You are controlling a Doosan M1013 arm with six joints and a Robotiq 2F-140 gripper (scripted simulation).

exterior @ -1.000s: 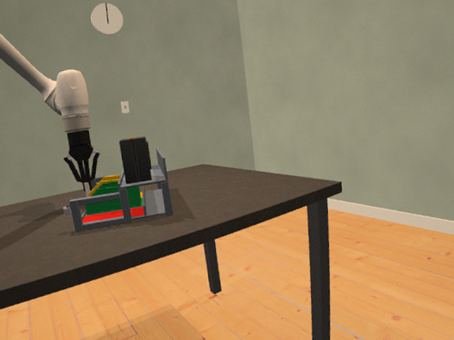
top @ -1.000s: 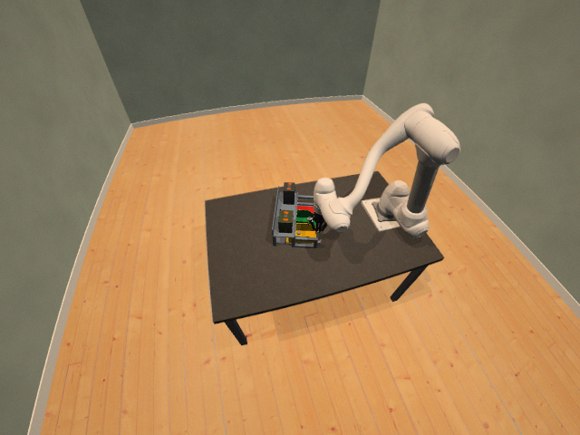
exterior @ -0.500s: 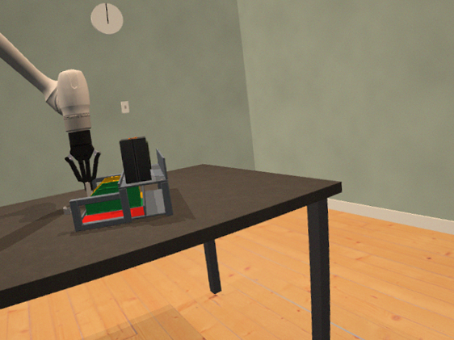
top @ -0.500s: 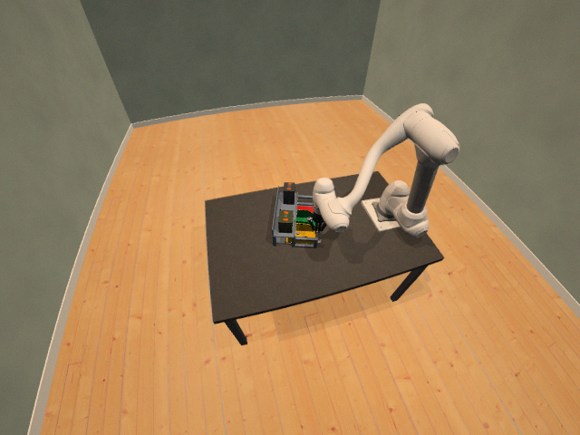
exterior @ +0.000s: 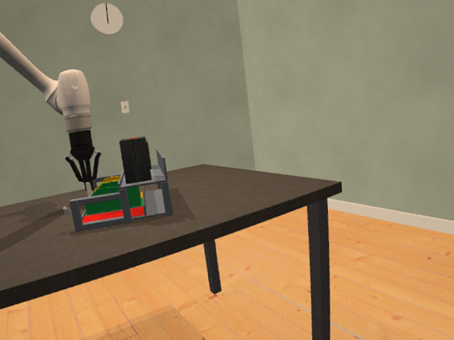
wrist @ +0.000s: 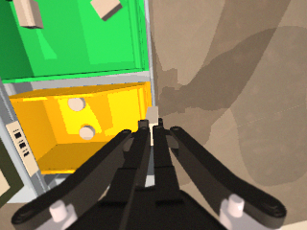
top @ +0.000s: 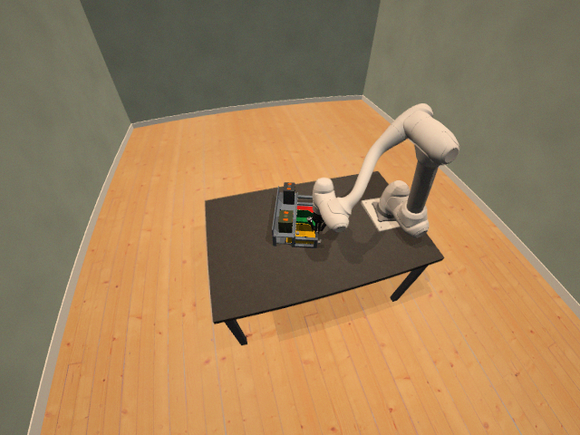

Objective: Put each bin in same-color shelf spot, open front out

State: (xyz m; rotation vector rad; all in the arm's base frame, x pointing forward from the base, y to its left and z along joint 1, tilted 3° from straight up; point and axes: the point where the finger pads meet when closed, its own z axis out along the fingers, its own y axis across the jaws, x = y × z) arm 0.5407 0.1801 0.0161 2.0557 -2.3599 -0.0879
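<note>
Right now my hand is 90 mm short of the yellow bin, 10 mm to the left of it and 10 mm above it. Round my hand: green bin 130 mm to the right, 80 mm ahead, 10 mm below.
</note>
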